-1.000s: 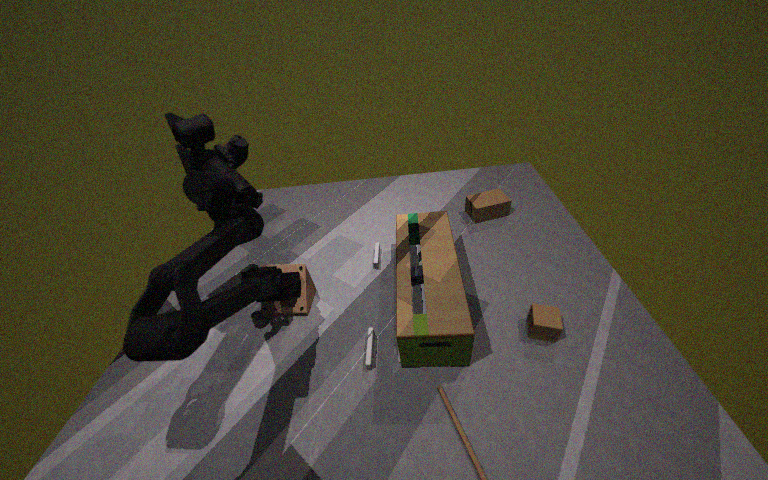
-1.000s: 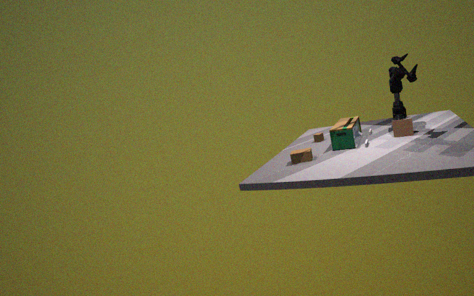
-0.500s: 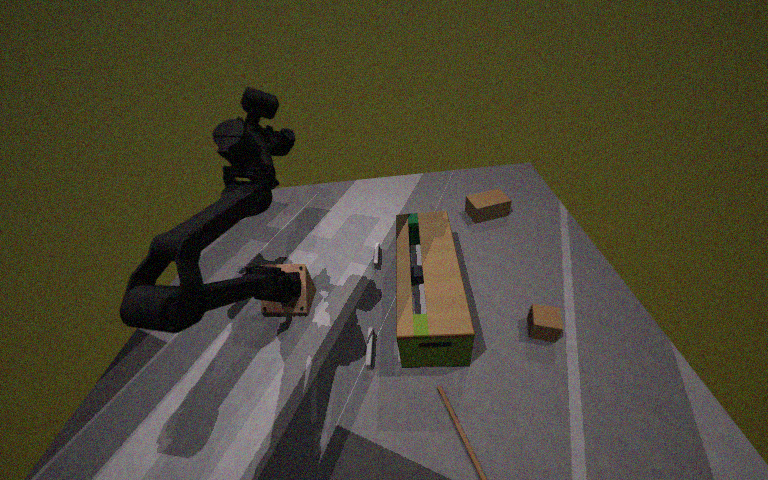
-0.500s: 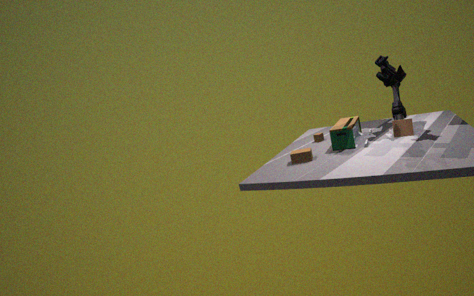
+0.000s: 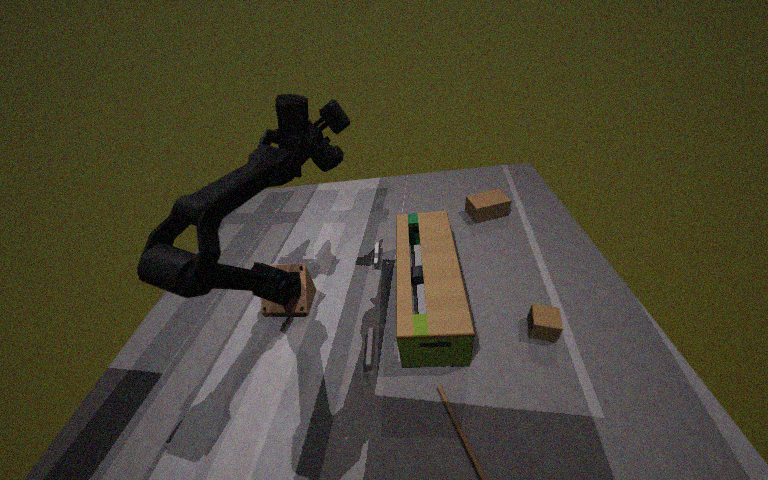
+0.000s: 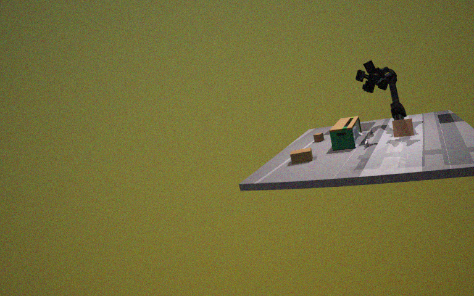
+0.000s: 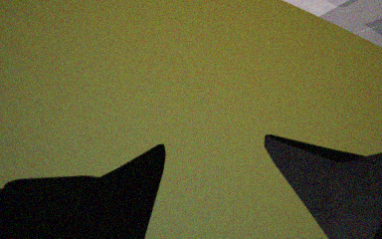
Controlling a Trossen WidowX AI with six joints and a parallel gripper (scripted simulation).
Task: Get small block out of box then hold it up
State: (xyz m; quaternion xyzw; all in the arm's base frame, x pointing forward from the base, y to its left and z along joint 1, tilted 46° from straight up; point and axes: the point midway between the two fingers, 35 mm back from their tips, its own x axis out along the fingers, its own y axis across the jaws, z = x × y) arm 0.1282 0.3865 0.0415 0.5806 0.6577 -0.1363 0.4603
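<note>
Right now my gripper tip is 32 cm above the box, 27 cm to the left of it and 20 cm short of it. Round my gripper tip: thin tan stick: 59 cm to the right, 37 cm below, 28 cm ahead.
</note>
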